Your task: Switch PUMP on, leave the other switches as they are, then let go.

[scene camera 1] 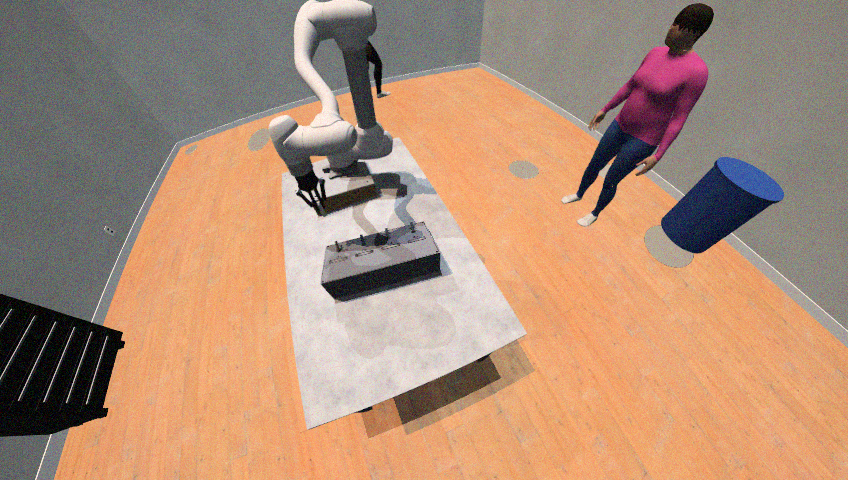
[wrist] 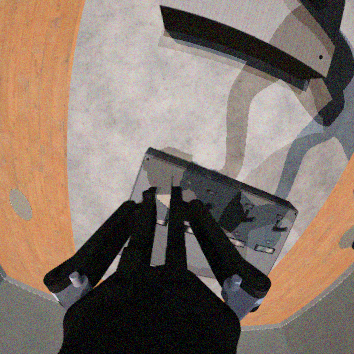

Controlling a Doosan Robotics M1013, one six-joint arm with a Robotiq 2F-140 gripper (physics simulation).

my gripper: scene camera 1; wrist
same spot on my gripper: point(scene camera 1: 319, 205) = point(wrist: 162, 218)
